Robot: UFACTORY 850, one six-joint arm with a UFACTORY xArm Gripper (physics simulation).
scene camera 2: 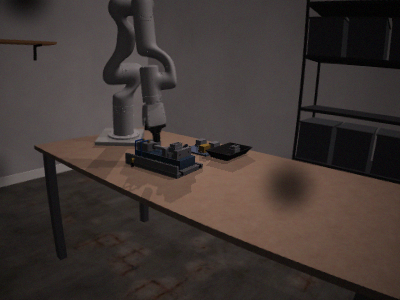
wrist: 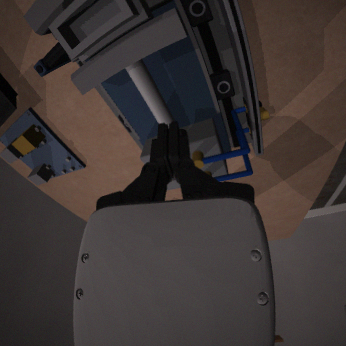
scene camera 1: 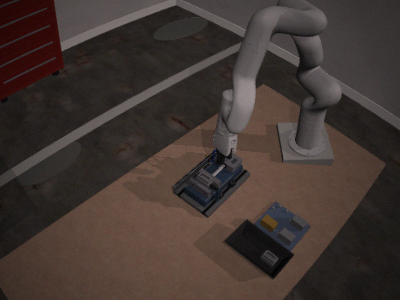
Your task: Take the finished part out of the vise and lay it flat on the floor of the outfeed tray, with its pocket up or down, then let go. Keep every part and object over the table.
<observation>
In view: a blue board (scene camera 1: 278,214).
</observation>
